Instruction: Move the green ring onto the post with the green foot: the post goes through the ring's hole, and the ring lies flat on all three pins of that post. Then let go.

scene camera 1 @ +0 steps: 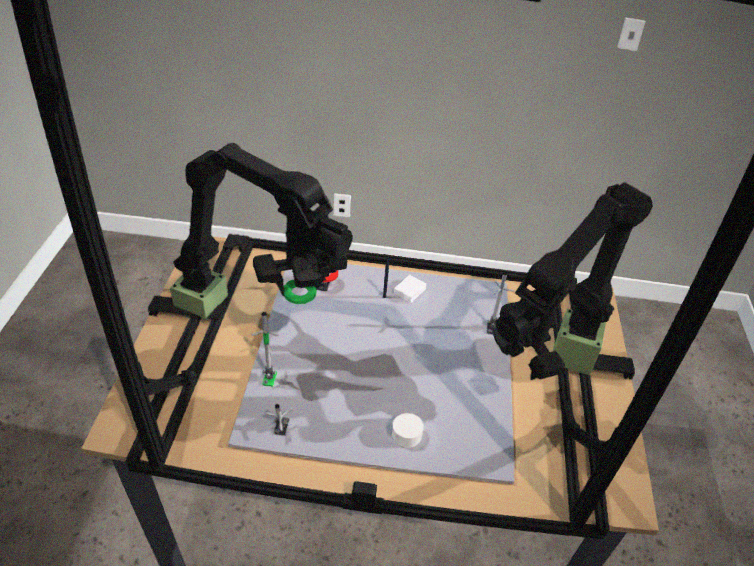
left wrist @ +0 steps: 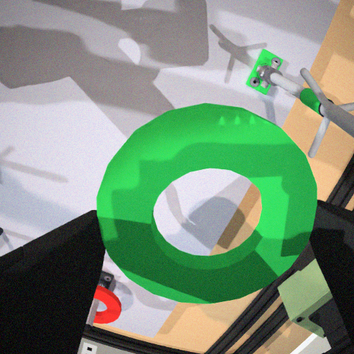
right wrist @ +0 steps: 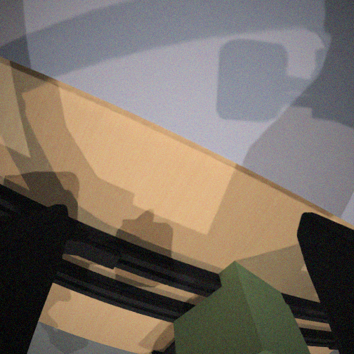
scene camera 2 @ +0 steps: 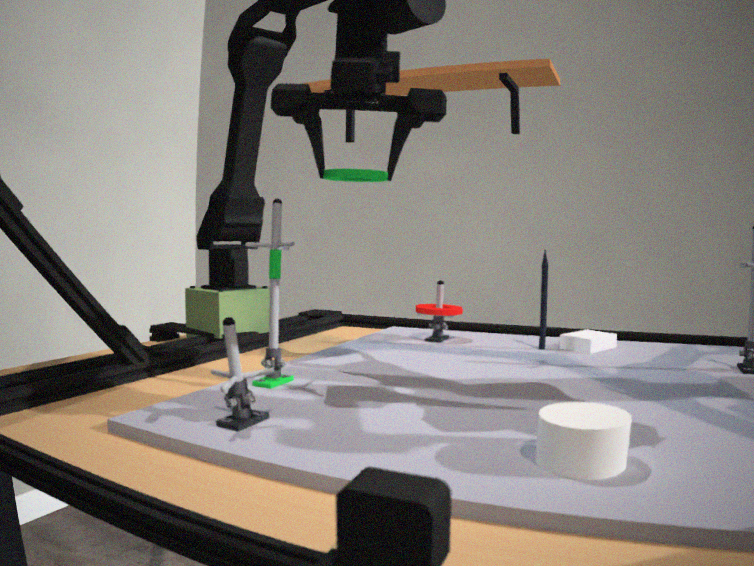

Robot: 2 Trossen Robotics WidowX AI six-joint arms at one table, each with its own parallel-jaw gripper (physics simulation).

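Frame: origin at the left arm's base, x right, y down, z ahead, level; metres.
Where they show: left gripper, fingertip midpoint: (scene camera 1: 299, 291) (scene camera 2: 355, 179); right gripper, fingertip midpoint: (scene camera 1: 523, 363); left arm's base at its link origin: (scene camera 1: 197, 281) (scene camera 2: 228, 288); right arm's base at its link origin: (scene camera 1: 583, 327).
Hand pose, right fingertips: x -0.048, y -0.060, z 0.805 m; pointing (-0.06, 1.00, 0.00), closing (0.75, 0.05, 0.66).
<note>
Things, the pixels of their centre, and the offset from my right fingertips. "*": a spot on its surface instead.
- green ring at the middle of its body: (scene camera 2: 355, 175) (scene camera 1: 299, 291) dy -0.085, dx +0.098, dz -0.486 m
- post with the green foot, surface spot: (scene camera 2: 274, 382) (scene camera 1: 273, 382) * dy +0.130, dx +0.193, dz -0.509 m
- red ring at the middle of its body: (scene camera 2: 439, 309) (scene camera 1: 324, 272) dy +0.088, dx -0.157, dz -0.554 m
- short black-footed post at a spot on its surface: (scene camera 2: 242, 419) * dy +0.129, dx +0.293, dz -0.426 m
- white cylinder at the middle of its body: (scene camera 2: 582, 438) (scene camera 1: 407, 430) dy +0.117, dx +0.187, dz -0.183 m
- white block at the middle of its body: (scene camera 2: 588, 341) (scene camera 1: 410, 288) dy +0.125, dx -0.238, dz -0.344 m
- dark spike at the middle of its body: (scene camera 2: 544, 299) (scene camera 1: 386, 277) dy +0.065, dx -0.188, dz -0.396 m
- tall grey post at a spot on its surface: (scene camera 1: 498, 301) * dy +0.041, dx -0.208, dz -0.108 m
My left gripper (scene camera 1: 301, 288) (scene camera 2: 356, 175) (left wrist: 208, 218) is shut on the green ring (scene camera 1: 300, 299) (scene camera 2: 341, 175) (left wrist: 130, 165), with a fingertip at each side of its rim. The ring hangs level in the air, its hole open. The post with the green foot (scene camera 1: 269, 380) (scene camera 2: 274, 382) (left wrist: 257, 86) stands upright at the left of the mat, apart from the ring. In scene camera 2 its tip is lower in the picture than the ring and to its left; its pins stick out below the tip. My right gripper (right wrist: 186, 222) is open and empty.
A red ring (scene camera 1: 332, 275) (scene camera 2: 426, 310) (left wrist: 115, 311) sits on a short post behind. A short black-footed post (scene camera 1: 280, 424) (scene camera 2: 242, 419), white cylinder (scene camera 1: 407, 430) (scene camera 2: 582, 441), white block (scene camera 1: 410, 288) (scene camera 2: 587, 341), dark spike (scene camera 1: 386, 280) (scene camera 2: 543, 304) and tall grey post (scene camera 1: 498, 301) also stand there.
</note>
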